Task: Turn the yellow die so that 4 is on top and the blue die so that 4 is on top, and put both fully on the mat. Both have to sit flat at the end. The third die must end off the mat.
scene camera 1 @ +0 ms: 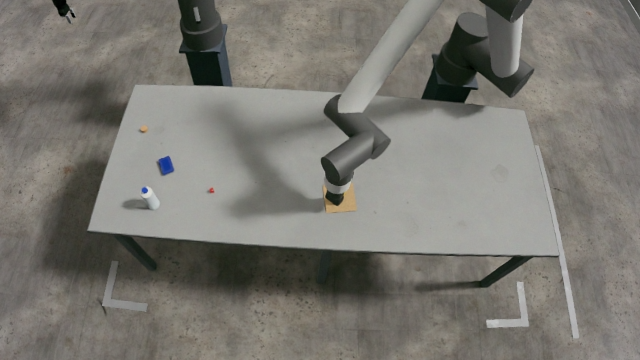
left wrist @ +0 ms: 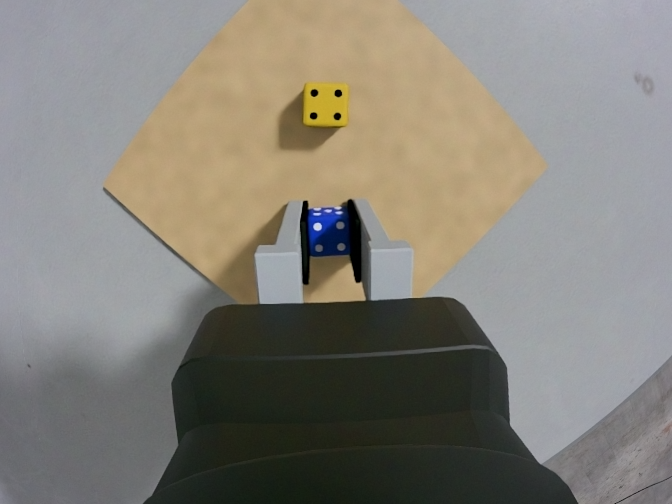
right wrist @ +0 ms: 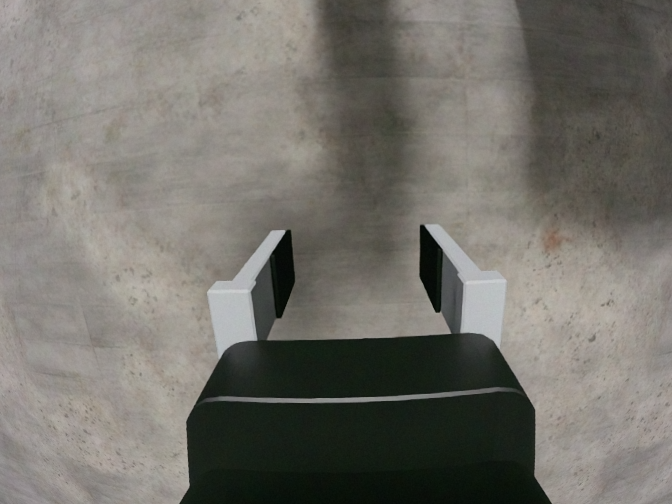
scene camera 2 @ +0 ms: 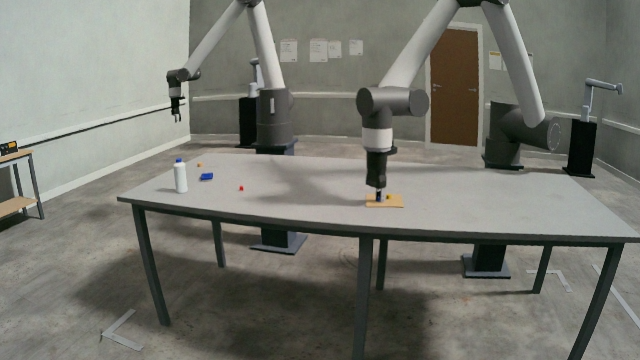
Labels:
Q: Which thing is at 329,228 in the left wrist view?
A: A blue die.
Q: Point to a tan mat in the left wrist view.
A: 211,171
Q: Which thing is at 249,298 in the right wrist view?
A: My right gripper.

